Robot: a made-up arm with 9 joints. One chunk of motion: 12 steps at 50 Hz.
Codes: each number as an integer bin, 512 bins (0 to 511) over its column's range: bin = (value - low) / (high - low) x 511, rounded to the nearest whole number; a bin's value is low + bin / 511 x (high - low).
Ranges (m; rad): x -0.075..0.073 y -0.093..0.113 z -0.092..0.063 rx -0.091..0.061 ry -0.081..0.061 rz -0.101..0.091
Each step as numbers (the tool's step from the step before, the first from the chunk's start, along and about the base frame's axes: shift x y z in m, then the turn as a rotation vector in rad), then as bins.
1 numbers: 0.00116 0.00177 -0.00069 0.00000 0.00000 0.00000
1 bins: 263 235 301 306 291 269
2 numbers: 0.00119 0.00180 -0.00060 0.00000 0.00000 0.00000
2 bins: 263 235 301 306 291 269
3 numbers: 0.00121 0.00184 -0.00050 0.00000 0.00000 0.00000
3 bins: 263 235 302 306 291 269
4 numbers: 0.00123 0.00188 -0.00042 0.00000 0.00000 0.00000
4 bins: 263 235 302 306 291 269
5 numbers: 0.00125 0.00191 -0.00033 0.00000 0.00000 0.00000
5 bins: 263 235 302 306 291 269
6 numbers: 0.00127 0.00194 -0.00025 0.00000 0.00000 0.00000
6 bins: 263 236 302 306 291 269
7 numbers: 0.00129 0.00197 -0.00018 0.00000 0.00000 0.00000
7 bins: 263 236 303 306 291 269
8 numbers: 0.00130 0.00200 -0.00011 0.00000 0.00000 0.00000
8 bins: 263 236 303 306 291 269
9 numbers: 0.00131 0.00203 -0.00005 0.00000 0.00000 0.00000
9 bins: 263 236 303 306 291 269
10 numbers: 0.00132 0.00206 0.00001 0.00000 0.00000 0.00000
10 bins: 264 236 303 306 291 269
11 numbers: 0.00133 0.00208 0.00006 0.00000 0.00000 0.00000
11 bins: 264 236 304 306 291 269
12 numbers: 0.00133 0.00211 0.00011 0.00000 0.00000 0.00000
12 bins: 264 236 304 306 291 269
